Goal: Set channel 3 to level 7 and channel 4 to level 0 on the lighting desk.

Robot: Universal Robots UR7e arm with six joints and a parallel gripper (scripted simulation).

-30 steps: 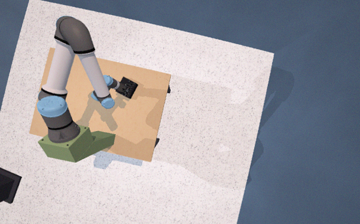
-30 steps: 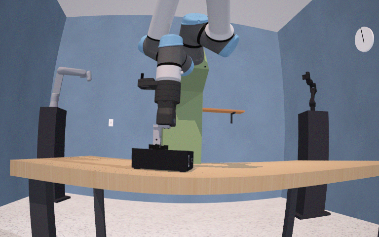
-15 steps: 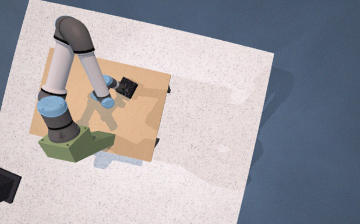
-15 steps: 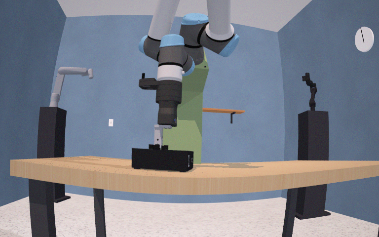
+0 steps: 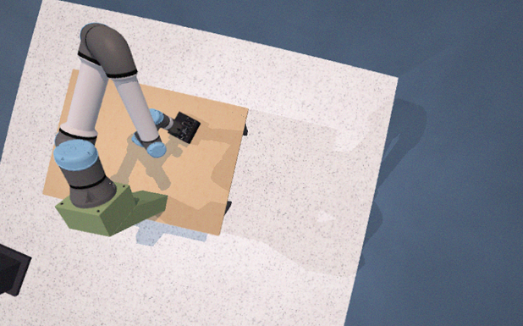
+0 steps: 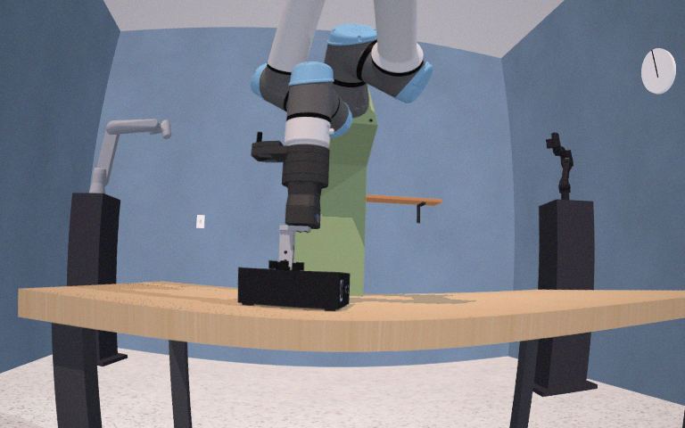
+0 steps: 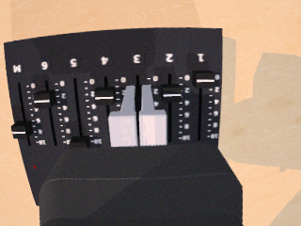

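Now: the channel 3 cap 2 cm to the left of my hand and 1 cm below it. The rest, counted from my hand: channel 4 cap 2 cm ahead, 1 cm to the right, 1 cm below; channel 2 cap 2 cm behind, 1 cm below; channel 1 cap 4 cm behind, 1 cm to the right, 1 cm below.
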